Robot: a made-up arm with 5 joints. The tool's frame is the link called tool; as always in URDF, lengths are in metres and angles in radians.
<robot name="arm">
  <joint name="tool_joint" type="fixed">
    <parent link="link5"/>
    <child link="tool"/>
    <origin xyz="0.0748 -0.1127 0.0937"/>
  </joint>
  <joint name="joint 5" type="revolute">
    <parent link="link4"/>
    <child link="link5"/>
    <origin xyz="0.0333 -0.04 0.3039"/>
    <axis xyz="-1 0 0"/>
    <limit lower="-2.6" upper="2.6" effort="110" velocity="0.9"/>
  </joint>
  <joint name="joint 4" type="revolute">
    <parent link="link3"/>
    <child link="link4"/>
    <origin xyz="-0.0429 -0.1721 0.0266"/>
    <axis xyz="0 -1 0"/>
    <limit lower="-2.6" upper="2.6" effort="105" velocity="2.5"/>
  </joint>
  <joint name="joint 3" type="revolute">
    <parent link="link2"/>
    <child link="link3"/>
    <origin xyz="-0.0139 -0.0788 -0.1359"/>
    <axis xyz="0 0 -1"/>
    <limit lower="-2.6" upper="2.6" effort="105" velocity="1.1"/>
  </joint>
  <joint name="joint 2" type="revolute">
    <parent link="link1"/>
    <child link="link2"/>
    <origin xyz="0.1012 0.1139 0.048"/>
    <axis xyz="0 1 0"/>
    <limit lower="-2.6" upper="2.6" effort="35" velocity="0.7"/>
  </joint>
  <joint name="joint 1" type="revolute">
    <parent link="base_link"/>
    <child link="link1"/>
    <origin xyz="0 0 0.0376"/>
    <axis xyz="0 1 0"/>
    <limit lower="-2.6" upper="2.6" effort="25" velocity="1.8"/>
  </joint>
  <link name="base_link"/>
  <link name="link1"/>
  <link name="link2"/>
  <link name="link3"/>
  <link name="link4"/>
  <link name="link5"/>
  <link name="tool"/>
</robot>
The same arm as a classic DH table. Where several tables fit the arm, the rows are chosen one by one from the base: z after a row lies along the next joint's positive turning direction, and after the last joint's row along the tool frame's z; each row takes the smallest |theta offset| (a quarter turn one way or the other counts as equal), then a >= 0, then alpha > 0; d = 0 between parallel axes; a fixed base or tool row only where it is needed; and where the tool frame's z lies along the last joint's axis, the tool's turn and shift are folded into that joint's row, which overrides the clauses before.
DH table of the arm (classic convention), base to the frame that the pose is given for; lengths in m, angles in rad. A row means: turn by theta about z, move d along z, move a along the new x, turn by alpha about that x. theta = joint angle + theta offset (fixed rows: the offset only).
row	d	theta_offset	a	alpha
base (fixed)	0.0376	0.0000	0.0000	-1.5708
joint 1	0.0000	-0.4429	0.1120	0.0000
joint 2	0.0351	0.4429	-0.0139	-1.5708
joint 3	0.1093	0.0000	-0.0429	-1.5708
joint 4	0.2121	1.5708	0.3039	-1.5708
joint 5	-0.1081	-1.5708	0.1127	-1.5708
tool (fixed)	0.0937	1.5708	0.0000	0.0000
Joint limits (rad, base to tool): -2.6000..2.6000 -2.6000..2.6000 -2.6000..2.6000 -2.6000..2.6000 -2.6000..2.6000

